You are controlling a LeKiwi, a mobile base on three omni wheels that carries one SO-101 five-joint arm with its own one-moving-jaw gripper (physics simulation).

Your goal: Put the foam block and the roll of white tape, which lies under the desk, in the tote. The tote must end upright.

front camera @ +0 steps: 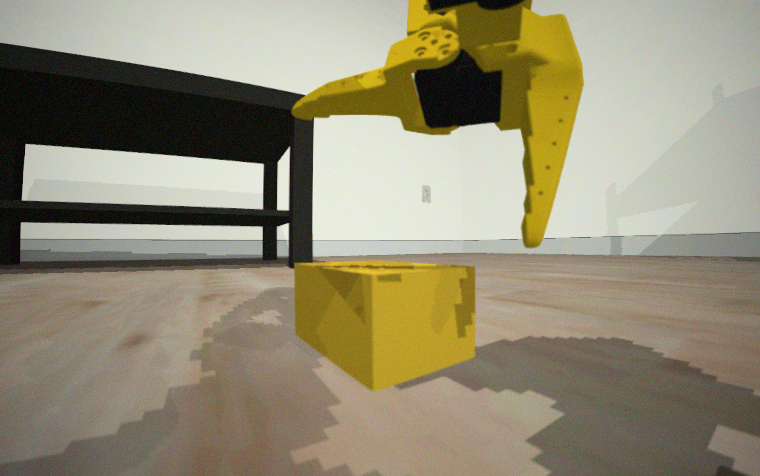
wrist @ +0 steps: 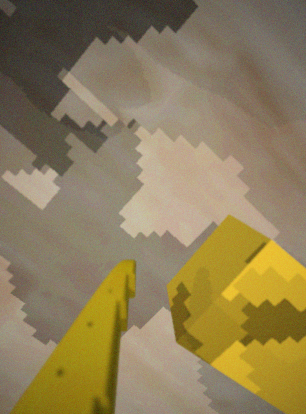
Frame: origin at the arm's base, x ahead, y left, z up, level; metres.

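Where they show: hand, tool point: (front camera: 523,234) (wrist: 135,273).
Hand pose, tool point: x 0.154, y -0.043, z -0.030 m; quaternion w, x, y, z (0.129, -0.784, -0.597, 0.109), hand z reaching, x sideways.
Each offset is from my tool point to the centre of the thing. "pt": to the spot under its first point. Level surfaces: height alone.
The yellow foam block @(0.061 m ahead, 0.057 m left, 0.037 m down) (front camera: 423,325) (wrist: 215,290) rests on the floor in the middle of the front view and at the lower right of the wrist view. My gripper (front camera: 417,176) is fully open and empty above the block. One jaw points left, and the other hangs down above the block's right side in the front view. In the wrist view the single notched jaw (wrist: 95,345) stands left of the block, with a gap between them. The moving jaw is out of the wrist picture. The tape roll and the tote do not show in either view.
A black desk @(pt 0.623 m ahead, 0.279 m left, 0.149 m up) (front camera: 301,185) with legs and a low crossbar stands behind the block on the left. A pale wall (front camera: 364,162) with a small outlet @(1.890 m ahead, 0.167 m right, 0.341 m up) (front camera: 426,193) is at the back. Shadows fall across the wood floor @(0.059 m down) (front camera: 112,313).
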